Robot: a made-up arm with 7 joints. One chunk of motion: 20 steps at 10 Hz.
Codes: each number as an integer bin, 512 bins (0 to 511) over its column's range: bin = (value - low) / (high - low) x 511, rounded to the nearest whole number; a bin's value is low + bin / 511 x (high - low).
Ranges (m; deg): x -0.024..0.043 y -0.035..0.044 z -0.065..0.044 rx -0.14..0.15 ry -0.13..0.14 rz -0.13..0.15
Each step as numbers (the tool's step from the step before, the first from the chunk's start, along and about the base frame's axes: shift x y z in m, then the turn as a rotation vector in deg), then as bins.
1 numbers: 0.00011 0.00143 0.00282 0.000 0.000 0.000
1 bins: 184 236 318 247 246 237
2 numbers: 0.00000 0.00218 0.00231 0.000 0.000 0.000
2 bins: 183 240 316 247 246 237
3 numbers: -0.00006 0.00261 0.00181 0.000 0.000 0.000
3 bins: 183 243 313 247 246 237
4 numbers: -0.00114 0.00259 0.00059 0.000 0.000 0.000
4 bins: 174 243 307 247 246 237
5 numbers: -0.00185 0.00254 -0.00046 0.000 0.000 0.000
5 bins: 169 243 303 247 246 237
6 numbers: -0.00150 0.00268 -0.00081 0.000 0.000 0.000
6 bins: 172 244 301 247 246 237
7 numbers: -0.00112 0.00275 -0.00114 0.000 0.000 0.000
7 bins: 175 244 299 247 246 237
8 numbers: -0.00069 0.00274 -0.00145 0.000 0.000 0.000
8 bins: 178 244 298 247 246 237
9 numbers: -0.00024 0.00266 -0.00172 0.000 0.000 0.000
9 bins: 181 244 297 247 246 237
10 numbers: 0.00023 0.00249 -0.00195 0.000 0.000 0.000
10 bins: 185 242 296 247 246 237
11 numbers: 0.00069 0.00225 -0.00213 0.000 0.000 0.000
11 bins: 188 241 295 247 246 237
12 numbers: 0.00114 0.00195 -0.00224 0.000 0.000 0.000
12 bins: 192 239 294 247 246 237
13 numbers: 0.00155 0.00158 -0.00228 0.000 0.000 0.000
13 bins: 195 237 294 247 246 237
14 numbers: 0.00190 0.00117 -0.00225 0.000 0.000 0.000
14 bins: 198 234 294 247 246 237
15 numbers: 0.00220 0.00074 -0.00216 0.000 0.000 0.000
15 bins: 200 231 295 247 246 237
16 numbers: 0.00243 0.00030 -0.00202 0.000 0.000 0.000
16 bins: 202 228 295 247 246 237
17 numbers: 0.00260 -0.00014 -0.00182 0.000 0.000 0.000
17 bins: 203 225 296 247 246 237
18 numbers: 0.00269 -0.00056 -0.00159 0.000 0.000 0.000
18 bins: 204 223 297 247 246 237
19 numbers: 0.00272 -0.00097 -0.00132 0.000 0.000 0.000
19 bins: 204 220 299 247 246 237
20 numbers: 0.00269 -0.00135 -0.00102 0.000 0.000 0.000
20 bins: 204 218 300 247 246 237
